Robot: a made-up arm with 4 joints.
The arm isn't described. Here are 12 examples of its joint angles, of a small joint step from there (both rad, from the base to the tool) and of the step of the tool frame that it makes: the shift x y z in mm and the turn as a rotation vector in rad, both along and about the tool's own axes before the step.
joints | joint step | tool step
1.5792 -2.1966 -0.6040 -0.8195 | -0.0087 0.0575 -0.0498 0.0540 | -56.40 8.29 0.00 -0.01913 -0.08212 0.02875
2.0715 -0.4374 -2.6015 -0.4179 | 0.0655 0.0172 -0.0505 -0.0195 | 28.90 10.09 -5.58 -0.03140 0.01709 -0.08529
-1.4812 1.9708 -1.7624 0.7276 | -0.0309 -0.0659 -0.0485 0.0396 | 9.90 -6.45 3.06 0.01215 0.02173 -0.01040
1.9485 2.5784 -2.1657 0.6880 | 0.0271 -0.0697 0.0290 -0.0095 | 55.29 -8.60 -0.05 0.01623 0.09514 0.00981
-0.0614 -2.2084 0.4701 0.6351 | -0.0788 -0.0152 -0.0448 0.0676 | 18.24 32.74 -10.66 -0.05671 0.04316 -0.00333
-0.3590 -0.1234 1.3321 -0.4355 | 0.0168 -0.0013 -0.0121 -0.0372 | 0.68 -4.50 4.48 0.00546 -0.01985 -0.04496
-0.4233 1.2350 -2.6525 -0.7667 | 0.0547 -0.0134 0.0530 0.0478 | -24.11 43.88 -16.75 -0.06705 -0.00406 0.06774
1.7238 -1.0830 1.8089 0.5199 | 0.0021 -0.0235 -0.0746 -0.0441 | 12.39 18.68 -5.85 -0.03845 -0.02145 -0.10541
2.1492 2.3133 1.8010 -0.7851 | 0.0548 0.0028 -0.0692 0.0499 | -38.16 -33.33 16.23 0.04495 -0.06120 -0.00373
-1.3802 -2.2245 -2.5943 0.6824 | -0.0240 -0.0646 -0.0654 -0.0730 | 60.01 11.17 -5.91 -0.03154 0.04343 -0.14327
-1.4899 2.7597 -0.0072 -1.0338 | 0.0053 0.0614 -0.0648 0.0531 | -40.93 12.53 -3.95 -0.02943 -0.06859 0.00435
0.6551 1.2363 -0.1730 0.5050 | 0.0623 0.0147 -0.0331 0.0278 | -3.62 -10.32 4.65 0.01105 -0.01905 -0.04427
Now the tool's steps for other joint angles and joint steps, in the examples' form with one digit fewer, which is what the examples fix.
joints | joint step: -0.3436 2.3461 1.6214 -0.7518 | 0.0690 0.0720 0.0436 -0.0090
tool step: 18.9 -12.2 -0.4 0.0196 0.0413 0.0163
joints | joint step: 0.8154 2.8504 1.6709 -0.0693 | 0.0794 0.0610 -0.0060 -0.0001
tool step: -10.8 -22.8 6.0 0.0364 -0.0129 0.0029
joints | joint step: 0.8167 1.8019 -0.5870 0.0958 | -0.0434 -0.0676 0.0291 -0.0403
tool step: 8.6 -24.7 8.8 0.0470 0.0106 -0.0060
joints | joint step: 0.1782 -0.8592 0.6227 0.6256 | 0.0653 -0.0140 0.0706 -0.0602
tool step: -33.9 -11.8 5.7 0.0198 -0.0664 0.0239
